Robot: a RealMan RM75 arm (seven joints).
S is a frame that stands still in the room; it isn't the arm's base.
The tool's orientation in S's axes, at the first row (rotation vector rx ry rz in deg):
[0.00 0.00 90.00]
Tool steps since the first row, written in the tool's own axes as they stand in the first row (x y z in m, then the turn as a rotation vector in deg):
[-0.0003 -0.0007 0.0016 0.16 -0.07 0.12]
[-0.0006 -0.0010 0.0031 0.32 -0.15 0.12]
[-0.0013 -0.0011 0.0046 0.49 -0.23 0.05]
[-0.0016 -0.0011 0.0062 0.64 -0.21 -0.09]
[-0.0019 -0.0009 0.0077 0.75 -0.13 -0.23]
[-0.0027 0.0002 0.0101 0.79 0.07 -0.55]
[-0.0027 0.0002 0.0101 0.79 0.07 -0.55]
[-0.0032 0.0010 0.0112 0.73 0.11 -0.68]
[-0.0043 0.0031 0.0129 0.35 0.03 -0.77]
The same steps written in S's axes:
[0.0007 -0.0003 0.0016 0.07 0.16 0.12]
[0.0010 -0.0006 0.0031 0.15 0.32 0.12]
[0.0011 -0.0013 0.0046 0.23 0.49 0.05]
[0.0011 -0.0016 0.0062 0.21 0.64 -0.09]
[0.0009 -0.0019 0.0077 0.13 0.75 -0.23]
[-0.0002 -0.0027 0.0101 -0.07 0.79 -0.55]
[-0.0002 -0.0027 0.0101 -0.07 0.79 -0.55]
[-0.0010 -0.0032 0.0112 -0.11 0.73 -0.68]
[-0.0031 -0.0043 0.0129 -0.03 0.35 -0.77]

